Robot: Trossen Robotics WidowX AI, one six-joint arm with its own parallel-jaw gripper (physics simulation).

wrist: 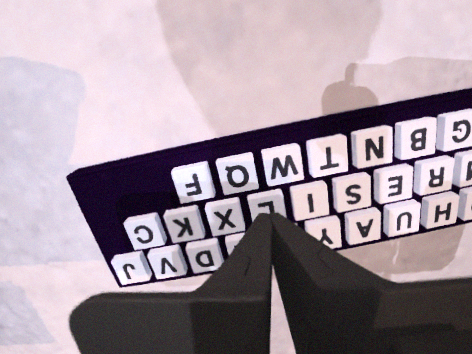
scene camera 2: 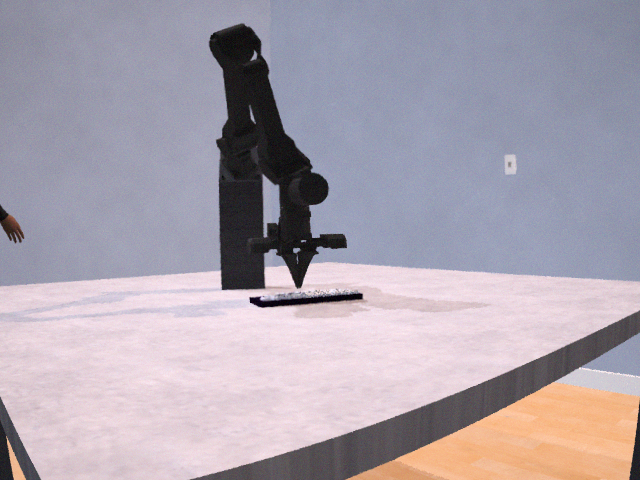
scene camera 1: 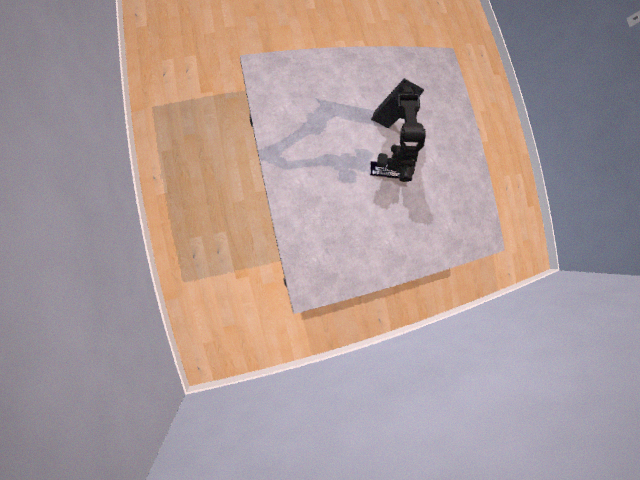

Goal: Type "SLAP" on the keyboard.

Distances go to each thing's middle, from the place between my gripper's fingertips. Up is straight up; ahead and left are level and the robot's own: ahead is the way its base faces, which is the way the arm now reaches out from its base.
I see my gripper 2 cm above the dark keyboard [scene camera 2: 257, 301], 1 cm to the right of it and 1 cm short of it.
